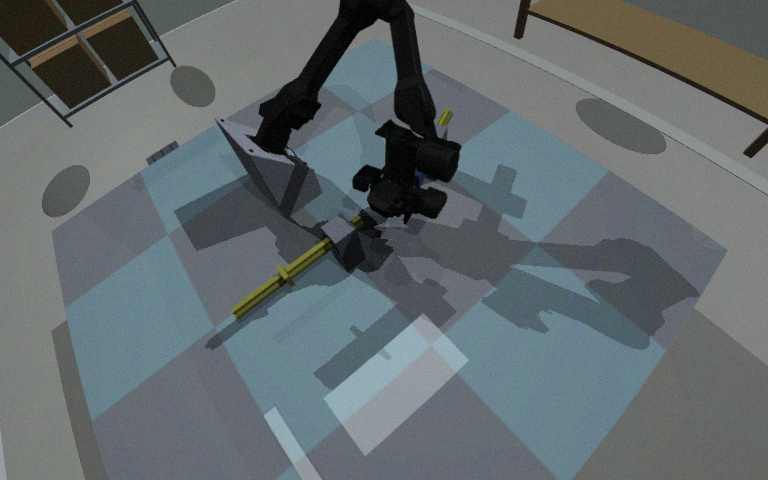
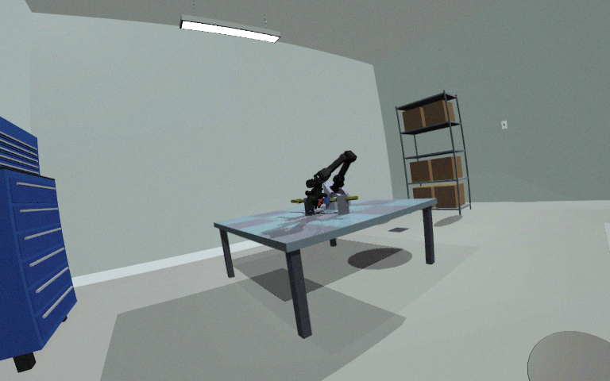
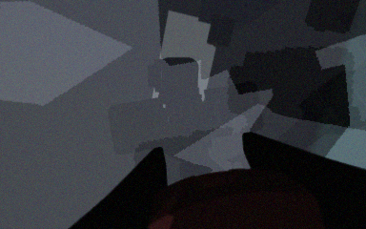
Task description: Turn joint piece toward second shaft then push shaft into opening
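Right now my gripper tip is 10 mm past the dark red joint piece, 20 mm to the right of it and 40 mm below it.
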